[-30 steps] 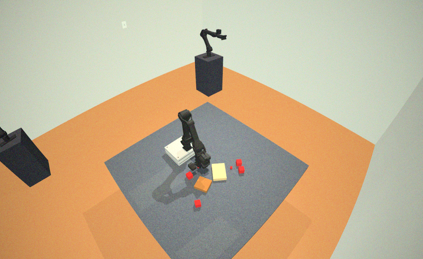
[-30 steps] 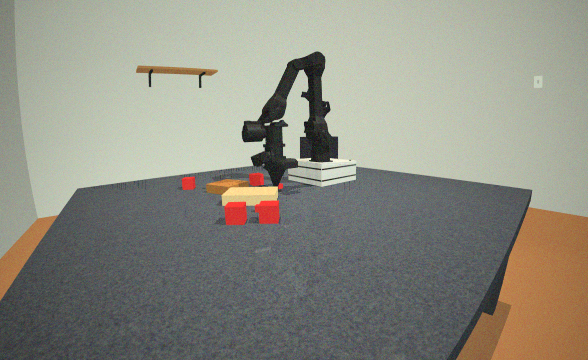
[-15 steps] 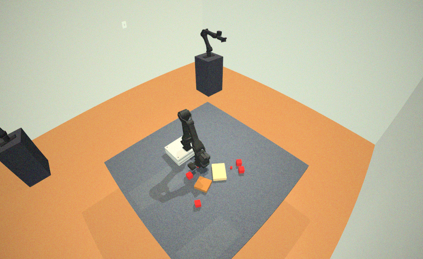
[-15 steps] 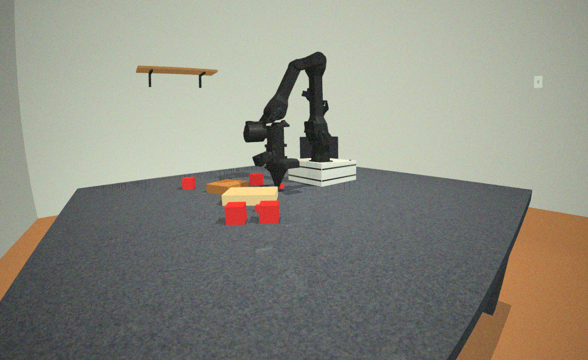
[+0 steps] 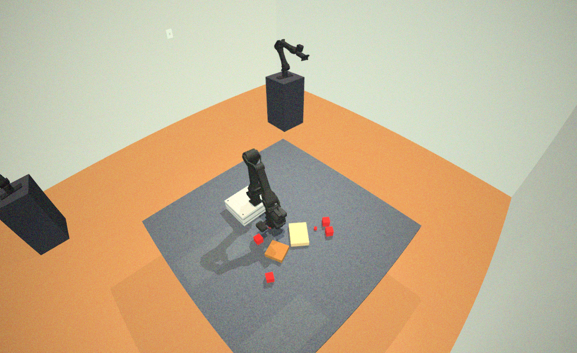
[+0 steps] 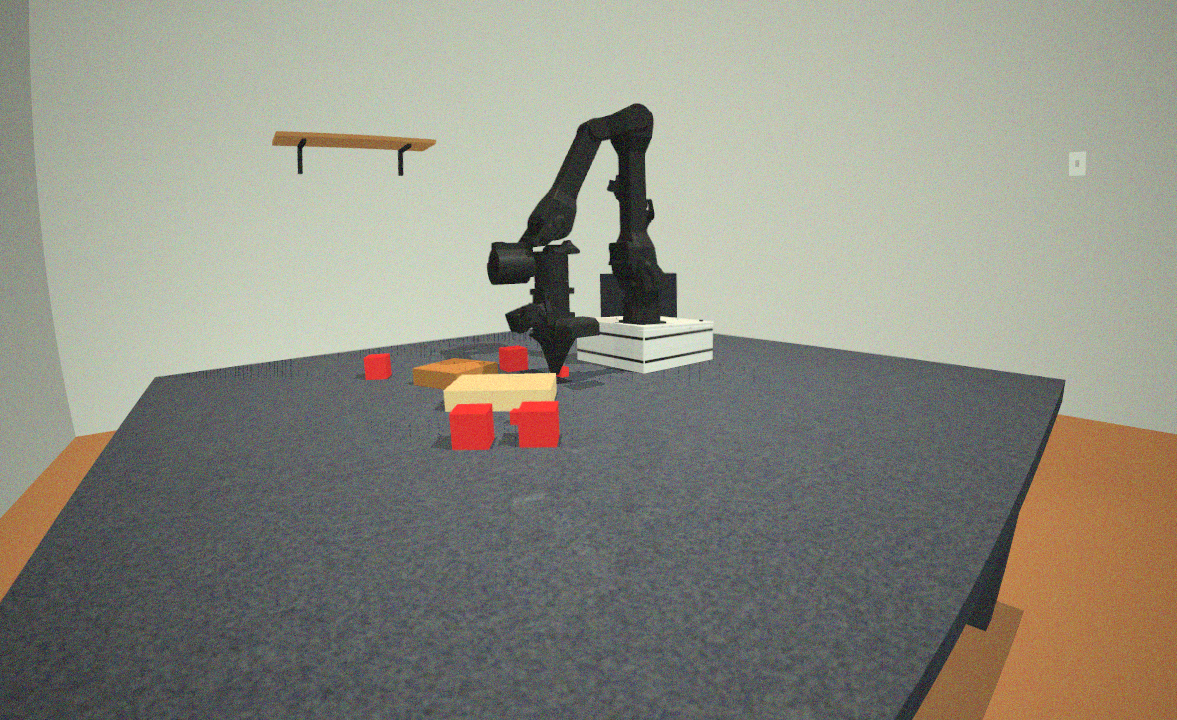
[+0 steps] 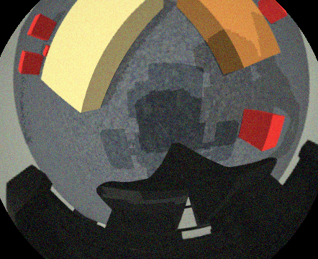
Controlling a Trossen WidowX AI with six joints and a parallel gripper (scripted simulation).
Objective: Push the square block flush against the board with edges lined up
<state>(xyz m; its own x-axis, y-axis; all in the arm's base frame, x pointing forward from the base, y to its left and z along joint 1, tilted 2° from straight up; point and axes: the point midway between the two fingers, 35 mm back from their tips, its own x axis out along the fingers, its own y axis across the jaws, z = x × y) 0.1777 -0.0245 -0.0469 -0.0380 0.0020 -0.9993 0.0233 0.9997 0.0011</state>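
Right now the cream board is 140 mm ahead of my gripper tip, 80 mm to the left of it and 10 mm above it. Round my gripper tip: square block: 140 mm ahead, 90 mm to the right, 10 mm above.
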